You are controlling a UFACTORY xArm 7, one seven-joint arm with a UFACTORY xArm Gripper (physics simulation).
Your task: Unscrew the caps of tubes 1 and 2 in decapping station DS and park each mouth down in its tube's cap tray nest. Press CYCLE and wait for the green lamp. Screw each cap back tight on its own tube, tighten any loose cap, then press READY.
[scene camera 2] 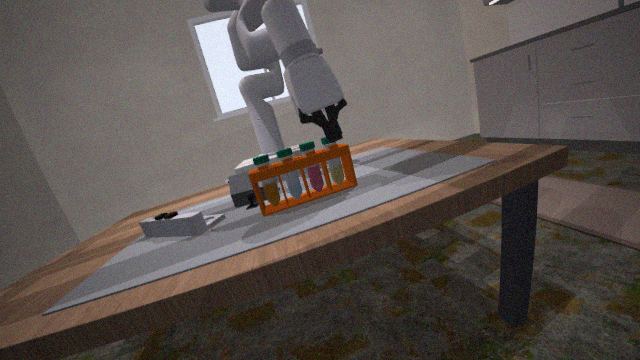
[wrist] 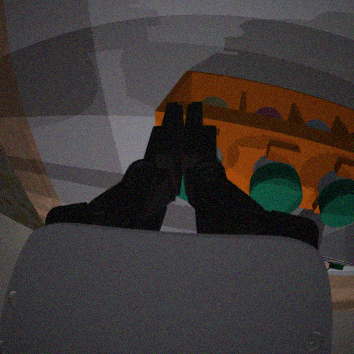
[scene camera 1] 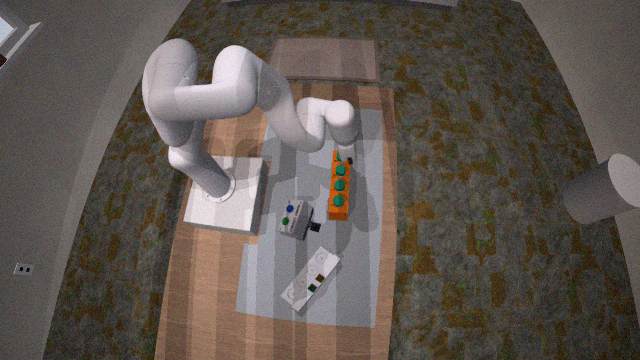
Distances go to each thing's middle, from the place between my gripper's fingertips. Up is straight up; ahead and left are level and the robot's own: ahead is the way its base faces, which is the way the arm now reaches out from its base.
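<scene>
I can see the grey control box [scene camera 1: 300,218], and it sits 23 cm to the right of my hand, 13 cm behind it and 7 cm below it.
</scene>
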